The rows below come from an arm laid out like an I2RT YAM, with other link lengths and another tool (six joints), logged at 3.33 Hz.
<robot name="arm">
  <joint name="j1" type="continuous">
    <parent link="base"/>
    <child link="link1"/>
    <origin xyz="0 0 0.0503" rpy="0 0 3.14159"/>
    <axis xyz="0 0 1"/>
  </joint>
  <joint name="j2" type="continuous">
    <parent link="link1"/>
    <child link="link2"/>
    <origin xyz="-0.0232 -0.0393 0.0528" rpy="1.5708 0 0"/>
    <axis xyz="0 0 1"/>
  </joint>
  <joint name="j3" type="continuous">
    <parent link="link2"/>
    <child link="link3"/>
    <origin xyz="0.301 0 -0.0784" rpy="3.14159 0 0"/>
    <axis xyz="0 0 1"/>
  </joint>
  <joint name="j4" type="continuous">
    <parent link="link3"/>
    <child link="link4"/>
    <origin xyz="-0.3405 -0.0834 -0.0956" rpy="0 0 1.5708"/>
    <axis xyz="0 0 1"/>
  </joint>
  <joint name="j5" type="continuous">
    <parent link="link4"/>
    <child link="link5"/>
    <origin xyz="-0.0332 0.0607 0.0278" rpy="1.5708 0 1.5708"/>
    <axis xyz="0 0 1"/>
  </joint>
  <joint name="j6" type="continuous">
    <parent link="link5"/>
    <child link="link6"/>
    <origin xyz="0.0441 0 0.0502" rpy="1.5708 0 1.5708"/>
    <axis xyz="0 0 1"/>
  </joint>
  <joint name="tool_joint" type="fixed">
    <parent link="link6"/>
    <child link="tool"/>
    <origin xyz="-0.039 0.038 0.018" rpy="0.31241 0 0.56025"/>
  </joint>
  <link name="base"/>
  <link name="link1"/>
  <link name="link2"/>
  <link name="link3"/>
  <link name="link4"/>
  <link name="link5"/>
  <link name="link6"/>
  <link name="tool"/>
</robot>
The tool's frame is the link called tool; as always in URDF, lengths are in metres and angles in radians. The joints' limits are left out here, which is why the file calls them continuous.
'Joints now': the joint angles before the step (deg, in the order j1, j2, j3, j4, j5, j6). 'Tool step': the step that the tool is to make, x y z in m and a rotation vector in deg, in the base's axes. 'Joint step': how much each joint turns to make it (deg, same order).
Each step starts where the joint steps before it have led.
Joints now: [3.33 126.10 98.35 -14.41 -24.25 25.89]
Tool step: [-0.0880 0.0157 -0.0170 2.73 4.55 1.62]
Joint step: [2.16 -13.22 -22.24 5.91 -1.73 2.86]
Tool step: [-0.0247 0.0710 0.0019 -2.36 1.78 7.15]
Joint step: [8.55 0.39 1.62 -3.56 2.43 -0.42]
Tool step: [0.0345 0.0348 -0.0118 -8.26 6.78 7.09]
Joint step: [3.02 12.99 19.09 -17.70 2.50 -7.48]
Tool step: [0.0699 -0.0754 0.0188 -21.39 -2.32 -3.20]
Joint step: [-6.80 10.12 22.91 -18.54 17.28 -13.37]
